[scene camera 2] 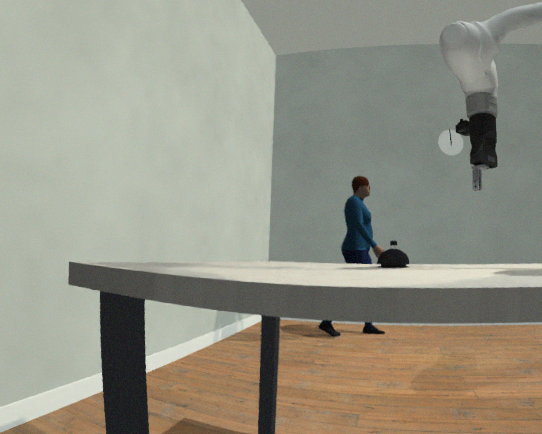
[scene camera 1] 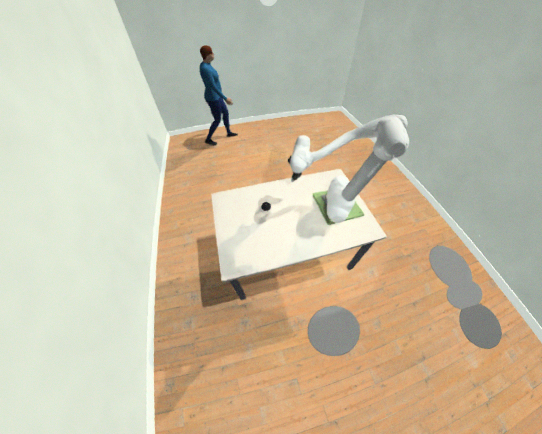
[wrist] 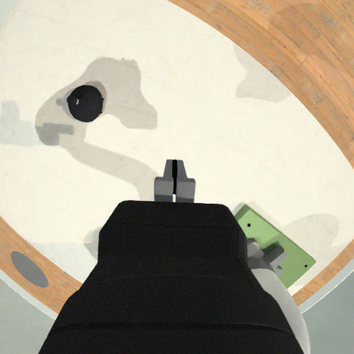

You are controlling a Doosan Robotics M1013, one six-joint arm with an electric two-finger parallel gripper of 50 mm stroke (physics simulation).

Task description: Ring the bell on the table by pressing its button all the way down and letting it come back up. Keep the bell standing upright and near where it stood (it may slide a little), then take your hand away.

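Places are measured from the arm's base along level axes (x right, y ahead, z up), in millimetres.
Pixels of known places: gripper, fingertip midpoint: [scene camera 2: 477,190] [scene camera 1: 292,181].
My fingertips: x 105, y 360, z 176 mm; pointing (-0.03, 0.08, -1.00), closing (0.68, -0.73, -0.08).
Observation:
Behind a point stands the place of what it marks.
A black domed bell [scene camera 1: 266,206] @[y 586, x 2, z 13 mm] [scene camera 2: 393,258] @[y 582, x -13, z -4 mm] [wrist: 85,103] stands upright on the white table [scene camera 1: 300,250] @[y 365, x -412, z -26 mm] [scene camera 2: 200,295] @[y 711, x -554, z -47 mm] [wrist: 200,75]. Its small black button [scene camera 2: 393,243] @[y 587, x 16, z 33 mm] stands up on a short stem above the dome in scene camera 2. My gripper [scene camera 2: 477,190] @[y 360, x 105, z 177 mm] [wrist: 173,169] is shut with nothing between the fingers. It points down, high above the table and well to the right of the bell in scene camera 2, apart from it. In the wrist view the bell lies up and to the left of the fingertips. In scene camera 1 the fingers are too small to make out.
The arm's base stands on a green plate [scene camera 1: 355,212] @[y -159, x -125, z 0 mm] [wrist: 295,250] at the table's right part in scene camera 1. A person [scene camera 1: 212,85] [scene camera 2: 357,225] in a blue top is on the floor beyond the table. Shadows of the arm fall around the bell.

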